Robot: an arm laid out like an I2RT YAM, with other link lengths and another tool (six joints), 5 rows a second.
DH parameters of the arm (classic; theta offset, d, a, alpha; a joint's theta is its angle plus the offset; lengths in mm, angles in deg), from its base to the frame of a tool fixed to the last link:
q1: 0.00 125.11 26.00 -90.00
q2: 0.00 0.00 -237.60 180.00
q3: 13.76 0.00 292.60 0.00
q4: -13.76 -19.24 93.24 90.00
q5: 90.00 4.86 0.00 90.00
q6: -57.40 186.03 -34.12 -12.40
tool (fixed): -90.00 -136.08 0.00 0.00
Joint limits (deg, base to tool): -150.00..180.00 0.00..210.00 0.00..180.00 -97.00..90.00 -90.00..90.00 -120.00..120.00
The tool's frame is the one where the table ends.
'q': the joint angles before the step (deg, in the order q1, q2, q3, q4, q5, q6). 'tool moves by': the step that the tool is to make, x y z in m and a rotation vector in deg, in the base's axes. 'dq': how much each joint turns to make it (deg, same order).
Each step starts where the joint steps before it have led.
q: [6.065 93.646 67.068 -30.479 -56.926 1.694]
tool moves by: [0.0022 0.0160 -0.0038 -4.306 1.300 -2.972]
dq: [2.333 -0.007 -0.034 1.136 6.356 3.643]
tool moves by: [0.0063 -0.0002 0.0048 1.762 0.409 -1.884]
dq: [-0.219 -0.003 0.029 2.765 -0.503 3.803]
